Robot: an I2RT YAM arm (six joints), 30 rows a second.
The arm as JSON. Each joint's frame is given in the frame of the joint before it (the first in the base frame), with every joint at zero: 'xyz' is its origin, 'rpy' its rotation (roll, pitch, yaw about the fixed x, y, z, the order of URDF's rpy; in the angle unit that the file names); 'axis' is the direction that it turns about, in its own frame. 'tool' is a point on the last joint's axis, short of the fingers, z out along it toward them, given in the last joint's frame.
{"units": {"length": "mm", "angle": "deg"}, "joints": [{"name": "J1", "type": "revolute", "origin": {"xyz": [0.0, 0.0, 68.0], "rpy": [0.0, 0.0, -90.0]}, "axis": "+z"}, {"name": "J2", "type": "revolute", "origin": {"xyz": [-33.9, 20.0, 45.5], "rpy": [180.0, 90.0, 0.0]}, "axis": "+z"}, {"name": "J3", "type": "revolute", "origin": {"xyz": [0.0, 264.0, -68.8], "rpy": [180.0, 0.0, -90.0]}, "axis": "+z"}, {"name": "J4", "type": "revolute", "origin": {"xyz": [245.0, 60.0, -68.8], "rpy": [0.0, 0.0, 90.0]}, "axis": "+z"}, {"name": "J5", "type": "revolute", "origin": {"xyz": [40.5, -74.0, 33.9], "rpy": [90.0, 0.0, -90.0]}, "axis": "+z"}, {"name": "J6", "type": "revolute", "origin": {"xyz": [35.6, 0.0, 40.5], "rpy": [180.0, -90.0, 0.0]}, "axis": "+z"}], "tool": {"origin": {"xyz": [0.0, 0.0, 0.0], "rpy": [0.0, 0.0, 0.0]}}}
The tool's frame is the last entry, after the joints.
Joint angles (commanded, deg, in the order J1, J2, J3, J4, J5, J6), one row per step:
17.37 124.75 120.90 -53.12 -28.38 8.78
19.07 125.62 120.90 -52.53 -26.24 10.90
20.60 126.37 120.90 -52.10 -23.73 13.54
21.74 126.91 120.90 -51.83 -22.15 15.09
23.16 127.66 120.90 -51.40 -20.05 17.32
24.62 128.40 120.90 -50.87 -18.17 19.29
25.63 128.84 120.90 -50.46 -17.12 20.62
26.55 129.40 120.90 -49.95 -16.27 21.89
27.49 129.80 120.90 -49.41 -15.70 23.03
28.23 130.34 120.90 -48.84 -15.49 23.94
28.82 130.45 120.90 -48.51 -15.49 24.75
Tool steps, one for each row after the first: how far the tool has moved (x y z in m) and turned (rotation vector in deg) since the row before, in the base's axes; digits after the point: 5 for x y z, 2 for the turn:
-0.00091 0.01339 -0.00688 -1.13 0.95 -1.04
-0.00130 0.01170 -0.00617 -1.26 1.07 -1.84
-0.00145 0.00881 -0.00443 -0.85 0.61 -0.91
-0.00174 0.01102 -0.00608 -1.06 0.78 -1.46
-0.00220 0.01147 -0.00587 -0.91 0.53 -1.11
-0.00192 0.00799 -0.00339 -0.39 0.29 -0.62
-0.00140 0.00759 -0.00426 -0.26 0.33 -0.56
-0.00204 0.00772 -0.00287 0.00 0.20 -0.29
-0.00115 0.00653 -0.00397 0.15 0.32 -0.12
-0.00186 0.00484 -0.00059 0.36 0.19 -0.07

